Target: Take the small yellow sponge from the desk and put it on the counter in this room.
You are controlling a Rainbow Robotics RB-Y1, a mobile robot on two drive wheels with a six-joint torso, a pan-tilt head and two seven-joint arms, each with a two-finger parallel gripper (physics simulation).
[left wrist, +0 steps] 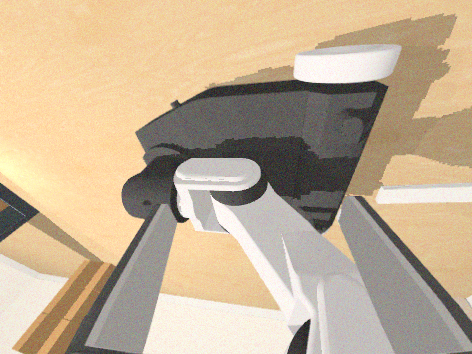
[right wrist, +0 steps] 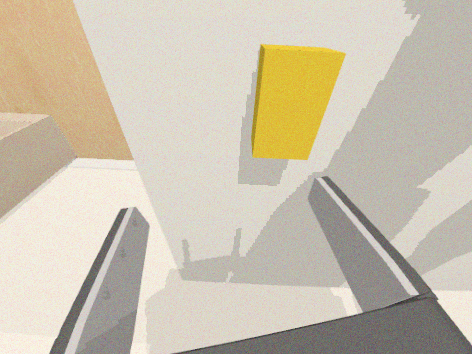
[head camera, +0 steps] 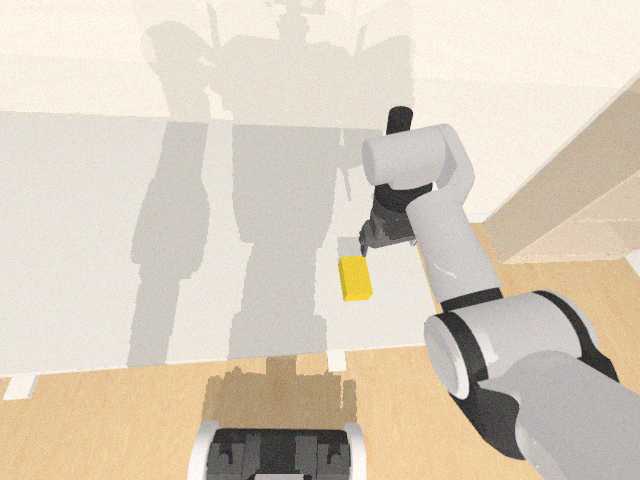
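Pixels of known places: left gripper, fingertip midpoint: [left wrist: 254,210]; right gripper, fingertip midpoint: [right wrist: 229,201] [head camera: 387,248]; robot's base at its link origin: [head camera: 280,451].
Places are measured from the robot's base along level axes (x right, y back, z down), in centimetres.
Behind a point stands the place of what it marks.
Observation:
The small yellow sponge [head camera: 355,277] @(x 14.7, y -40.6, z -76.6 cm) [right wrist: 297,102] @(x 14.8, y -40.2, z -76.6 cm) lies on the white desk [head camera: 382,322] @(x 21.8, y -31.4, z -72.1 cm) [right wrist: 185,75] @(x 25.9, y -40.7, z -72.1 cm), near the desk's right side in the head view. My right gripper [head camera: 389,249] @(x 19.9, y -43.7, z -86.2 cm) [right wrist: 229,201] @(x 19.9, y -43.7, z -86.2 cm) is open and empty. It hangs over the desk, just up and to the right of the sponge in the head view. In the right wrist view the sponge shows beyond the fingertips, nearer the right finger and apart from both. My left gripper [left wrist: 254,210] @(x -24.5, y 15.8, z -52.1 cm) is open and empty; between its fingers, my own arm and base show in the background. I cannot identify the counter in these views.
A beige panelled piece of furniture [head camera: 563,180] @(x 118.8, y -105.0, z -54.0 cm) [right wrist: 30,160] @(x 118.9, y -103.6, z -24.4 cm) stands on the wood floor [head camera: 578,299] @(x 160.3, y -70.2, z -0.1 cm) at the right of the head view. My mobile base [head camera: 279,449] @(x -0.6, y -2.3, z -19.1 cm) [left wrist: 320,120] @(x -17.3, y 4.7, z -20.5 cm) is in front of the desk. A brown wooden object [left wrist: 65,305] @(x 153.0, y 214.1, z -44.4 cm) shows at lower left in the left wrist view.

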